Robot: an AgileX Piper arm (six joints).
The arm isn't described. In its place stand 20 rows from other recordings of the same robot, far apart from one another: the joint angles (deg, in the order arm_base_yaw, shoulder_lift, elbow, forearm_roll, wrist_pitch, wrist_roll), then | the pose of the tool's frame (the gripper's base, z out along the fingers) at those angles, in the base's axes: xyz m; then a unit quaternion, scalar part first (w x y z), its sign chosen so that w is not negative.
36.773 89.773 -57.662 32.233 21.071 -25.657 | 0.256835 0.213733 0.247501 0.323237 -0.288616 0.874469 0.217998
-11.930 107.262 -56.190 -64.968 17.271 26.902 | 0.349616 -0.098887 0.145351 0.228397 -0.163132 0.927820 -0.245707
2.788 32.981 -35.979 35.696 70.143 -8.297 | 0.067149 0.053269 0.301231 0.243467 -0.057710 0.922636 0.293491
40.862 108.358 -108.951 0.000 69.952 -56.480 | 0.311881 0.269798 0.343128 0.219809 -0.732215 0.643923 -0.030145
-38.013 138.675 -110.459 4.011 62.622 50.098 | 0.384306 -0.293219 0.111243 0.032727 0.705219 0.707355 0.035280
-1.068 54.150 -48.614 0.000 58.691 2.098 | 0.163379 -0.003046 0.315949 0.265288 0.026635 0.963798 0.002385
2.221 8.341 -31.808 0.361 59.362 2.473 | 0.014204 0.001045 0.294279 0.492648 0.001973 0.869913 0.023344
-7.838 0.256 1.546 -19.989 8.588 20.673 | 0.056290 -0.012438 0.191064 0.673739 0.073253 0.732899 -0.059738
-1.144 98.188 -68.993 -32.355 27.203 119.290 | 0.375070 -0.029757 0.249064 0.336506 0.691447 0.616687 0.168413
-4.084 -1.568 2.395 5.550 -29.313 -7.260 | 0.040638 -0.007221 0.244026 0.878044 0.027744 0.473851 -0.061118
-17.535 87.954 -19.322 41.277 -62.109 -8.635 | 0.205826 -0.120680 0.180395 0.611412 0.386472 0.642434 -0.253167
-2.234 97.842 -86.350 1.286 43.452 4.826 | 0.386734 -0.013681 0.321328 0.342114 0.062846 0.937386 0.017784
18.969 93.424 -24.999 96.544 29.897 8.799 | 0.200168 0.116453 0.119915 0.103469 -0.595961 -0.720975 -0.338114
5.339 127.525 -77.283 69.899 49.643 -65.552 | 0.411482 0.103859 0.102236 0.180591 -0.157817 0.892866 0.381144
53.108 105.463 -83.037 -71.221 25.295 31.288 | 0.289424 0.324266 0.294164 0.536361 -0.516570 0.658923 -0.106268
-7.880 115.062 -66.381 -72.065 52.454 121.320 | 0.362917 -0.119529 0.150794 0.349542 0.565211 0.692292 -0.281226
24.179 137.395 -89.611 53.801 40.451 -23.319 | 0.400208 0.231910 0.058921 0.050236 -0.059784 0.946299 0.313721
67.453 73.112 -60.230 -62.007 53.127 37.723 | 0.157416 0.211515 0.350479 0.508645 -0.402444 0.751773 -0.118980
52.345 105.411 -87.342 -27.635 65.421 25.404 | 0.263624 0.278812 0.269709 0.217659 -0.300013 0.921638 -0.114894
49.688 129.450 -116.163 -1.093 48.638 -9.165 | 0.331078 0.388214 0.225881 0.269987 -0.474454 0.832959 0.090437
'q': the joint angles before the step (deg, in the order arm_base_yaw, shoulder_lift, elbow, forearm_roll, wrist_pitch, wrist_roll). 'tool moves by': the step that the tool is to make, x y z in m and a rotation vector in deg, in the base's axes. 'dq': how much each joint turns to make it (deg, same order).
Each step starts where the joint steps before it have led.
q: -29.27, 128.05, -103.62, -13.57, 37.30, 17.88
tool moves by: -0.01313, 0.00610, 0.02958, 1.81, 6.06, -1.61
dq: 0.27, -2.99, -2.54, -0.11, 11.90, -0.91
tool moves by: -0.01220, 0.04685, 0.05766, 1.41, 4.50, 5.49
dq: 4.51, -7.77, -0.52, 1.64, 12.44, -4.49
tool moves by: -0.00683, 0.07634, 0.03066, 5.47, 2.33, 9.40
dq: 8.23, -6.83, 3.15, 5.47, 7.42, -2.96
